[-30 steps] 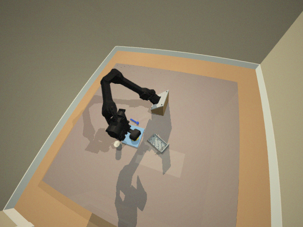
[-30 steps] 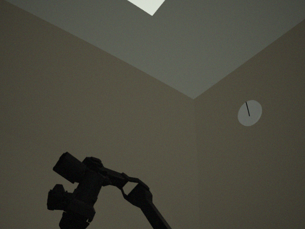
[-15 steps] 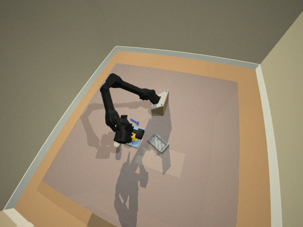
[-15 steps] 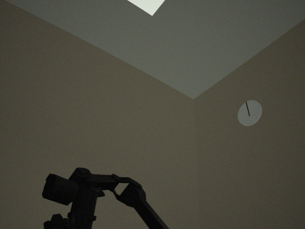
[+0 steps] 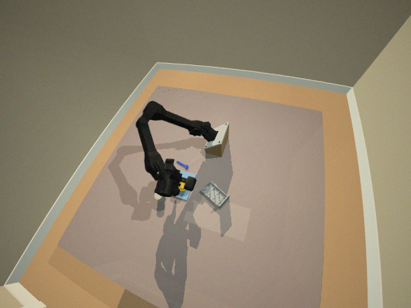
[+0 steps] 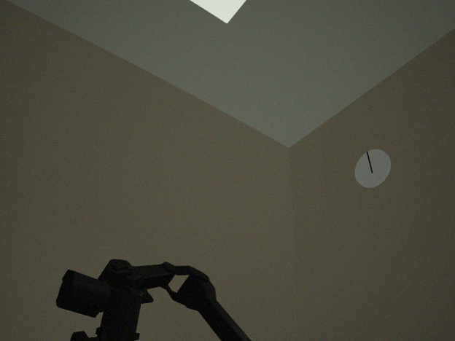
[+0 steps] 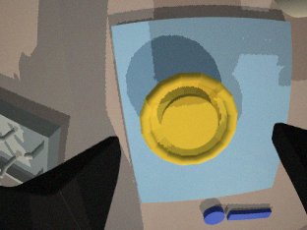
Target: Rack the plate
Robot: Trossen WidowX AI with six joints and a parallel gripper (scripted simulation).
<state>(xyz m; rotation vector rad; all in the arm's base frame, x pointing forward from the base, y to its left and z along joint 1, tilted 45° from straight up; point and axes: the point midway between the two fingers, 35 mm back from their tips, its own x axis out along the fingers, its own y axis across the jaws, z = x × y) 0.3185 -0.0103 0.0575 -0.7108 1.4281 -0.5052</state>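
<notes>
Right now my gripper tip is 40 mm above the yellow plate and 10 mm past it. From my gripper tip the other things lie so: light blue mat: 50 mm below, 20 mm to the right, 10 mm behind; grey dish rack: 180 mm to the left, 30 mm below, 30 mm behind; cream cup: 100 mm ahead, 80 mm to the right, 30 mm below.
</notes>
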